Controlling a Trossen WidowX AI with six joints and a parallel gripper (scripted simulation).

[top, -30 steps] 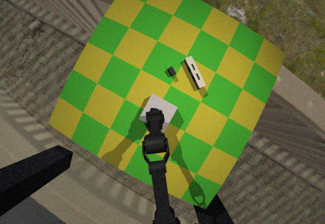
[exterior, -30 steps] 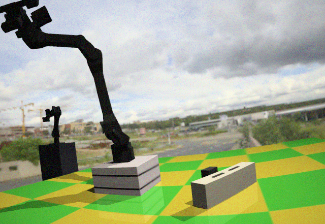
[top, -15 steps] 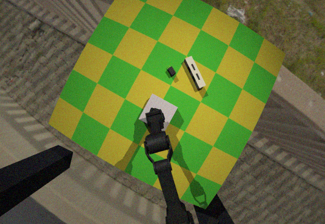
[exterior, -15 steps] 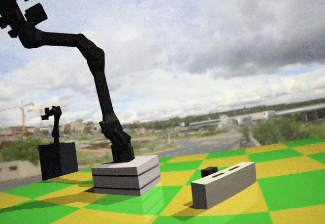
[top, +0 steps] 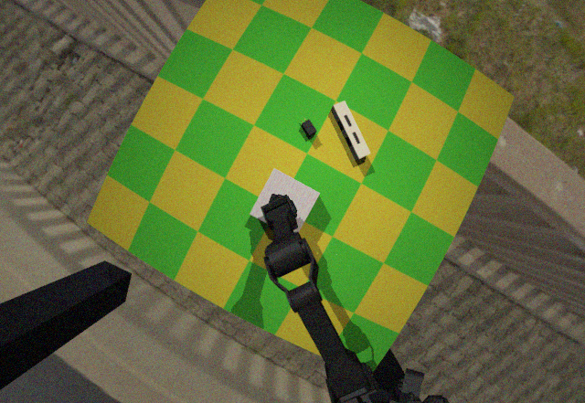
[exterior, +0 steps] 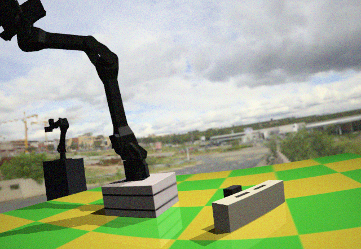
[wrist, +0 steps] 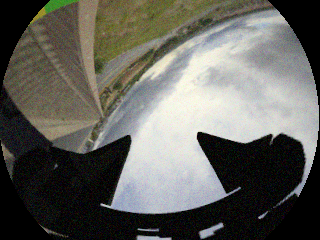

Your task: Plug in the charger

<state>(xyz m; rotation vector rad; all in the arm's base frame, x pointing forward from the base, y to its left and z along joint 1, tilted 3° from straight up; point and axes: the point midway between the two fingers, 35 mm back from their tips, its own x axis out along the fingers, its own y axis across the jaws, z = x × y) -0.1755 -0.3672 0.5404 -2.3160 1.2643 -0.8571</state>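
My gripper tip is 460 mm short of the charger, 430 mm to the right of it and 600 mm above it.
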